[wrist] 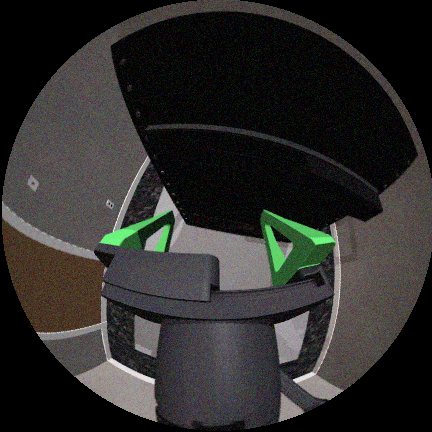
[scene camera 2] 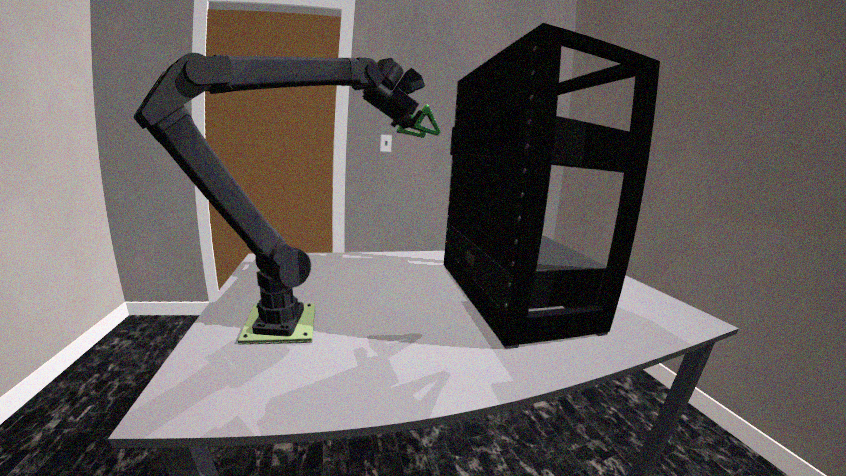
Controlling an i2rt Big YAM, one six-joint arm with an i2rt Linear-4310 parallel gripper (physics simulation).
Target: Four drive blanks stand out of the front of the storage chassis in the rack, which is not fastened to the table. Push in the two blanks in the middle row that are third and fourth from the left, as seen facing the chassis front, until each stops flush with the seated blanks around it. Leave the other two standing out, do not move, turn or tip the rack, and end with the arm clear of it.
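Seen in the pictures: gripper, fingertip midpoint: (wrist: 217, 214) (scene camera 2: 431, 134); arm's base, origin of the base link: (scene camera 2: 280, 320).
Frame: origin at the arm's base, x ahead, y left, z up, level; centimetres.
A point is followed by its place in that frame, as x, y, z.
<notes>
The black rack (scene camera 2: 491, 177) {46.3, 8.2, 32.4} (wrist: 250, 70) {44.9, 24.8, 53.4} stands upright on the table, right of the arm in the scene view, and fills the upper part of the wrist view. A dark ledge (wrist: 345, 182) {42.2, 8.8, 45.7} juts from it in the wrist view, ending in a block at the right. A dark box (scene camera 2: 591, 142) {62.8, -4.6, 42.1} spans the rack's open side at upper-middle height. The drive blanks cannot be made out in either view; the surfaces are too dark. My gripper (scene camera 2: 430, 133) {34.3, 24.8, 42.0} (wrist: 217, 214) {34.3, 24.8, 42.0} is open and empty, its green fingers angled downward, high above the table and left of the rack, with a gap between.
The arm stands on a light green base plate (scene camera 2: 306, 322) {6.2, -0.4, 0.0} at the left of the grey table (scene camera 2: 295, 402) {9.2, -23.1, -1.2} (wrist: 235, 260) {34.1, 15.4, -1.3}. Its forearm reaches nearly level toward the rack's upper half. A brown door (scene camera 2: 272, 148) and a wall plate (scene camera 2: 386, 143) are behind.
</notes>
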